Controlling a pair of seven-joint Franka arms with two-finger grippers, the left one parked.
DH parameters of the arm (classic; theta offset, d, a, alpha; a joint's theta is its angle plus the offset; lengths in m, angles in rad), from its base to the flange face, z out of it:
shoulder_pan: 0 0.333 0 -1.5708
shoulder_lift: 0 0 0 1.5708
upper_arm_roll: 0 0.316 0.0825 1.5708
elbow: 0 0 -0.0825 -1.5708
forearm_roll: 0 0.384 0 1.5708
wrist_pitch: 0 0 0.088 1.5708
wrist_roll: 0 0.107 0 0
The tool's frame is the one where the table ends.
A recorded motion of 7 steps. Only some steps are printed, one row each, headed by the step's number.
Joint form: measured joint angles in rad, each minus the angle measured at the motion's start. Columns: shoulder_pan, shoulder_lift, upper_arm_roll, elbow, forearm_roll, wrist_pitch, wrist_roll.
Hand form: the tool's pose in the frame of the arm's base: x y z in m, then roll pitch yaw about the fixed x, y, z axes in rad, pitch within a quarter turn. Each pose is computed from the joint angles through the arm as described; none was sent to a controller.
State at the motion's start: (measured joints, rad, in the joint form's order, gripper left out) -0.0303 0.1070 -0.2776 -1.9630 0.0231 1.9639 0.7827
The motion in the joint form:
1: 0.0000 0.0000 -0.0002 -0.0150 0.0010 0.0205 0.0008
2: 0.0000 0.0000 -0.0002 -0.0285 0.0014 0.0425 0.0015
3: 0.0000 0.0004 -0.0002 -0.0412 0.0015 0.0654 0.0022
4: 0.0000 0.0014 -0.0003 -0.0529 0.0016 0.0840 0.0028
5: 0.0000 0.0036 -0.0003 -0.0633 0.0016 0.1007 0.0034
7: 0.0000 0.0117 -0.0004 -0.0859 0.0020 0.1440 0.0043
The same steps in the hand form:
1: 0.5419 -0.1676 0.4083 3.0677 0.0623 -1.1046
2: 0.5412 -0.1676 0.4039 3.0738 0.0564 -1.1053
3: 0.5408 -0.1677 0.3998 3.0806 0.0493 -1.1059
4: 0.5402 -0.1677 0.3954 3.0845 0.0448 -1.1066
5: 0.5396 -0.1676 0.3909 3.0869 0.0413 -1.1073
7: 0.5391 -0.1677 0.3799 3.0945 0.0305 -1.1085

